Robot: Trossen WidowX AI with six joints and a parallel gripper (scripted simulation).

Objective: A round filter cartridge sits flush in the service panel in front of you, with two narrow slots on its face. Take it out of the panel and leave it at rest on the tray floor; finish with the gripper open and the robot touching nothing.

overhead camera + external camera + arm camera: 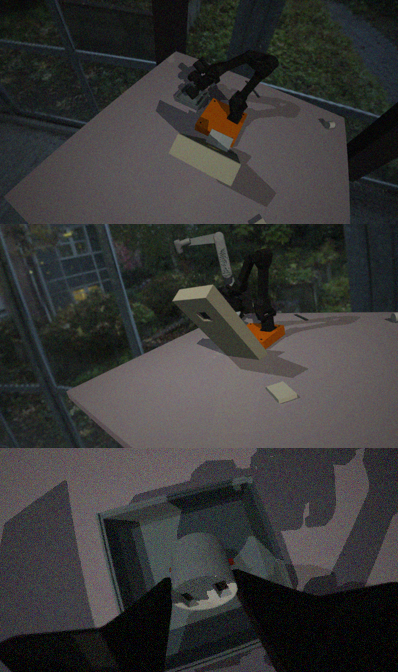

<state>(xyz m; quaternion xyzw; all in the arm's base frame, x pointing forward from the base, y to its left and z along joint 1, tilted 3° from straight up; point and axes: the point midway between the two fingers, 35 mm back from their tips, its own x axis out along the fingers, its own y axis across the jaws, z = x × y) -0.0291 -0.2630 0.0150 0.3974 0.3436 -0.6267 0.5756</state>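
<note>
My gripper tip is now right at the round filter cartridge. Also, from my gripper tip: tray (1 cm to the right, 4 cm below).
</note>
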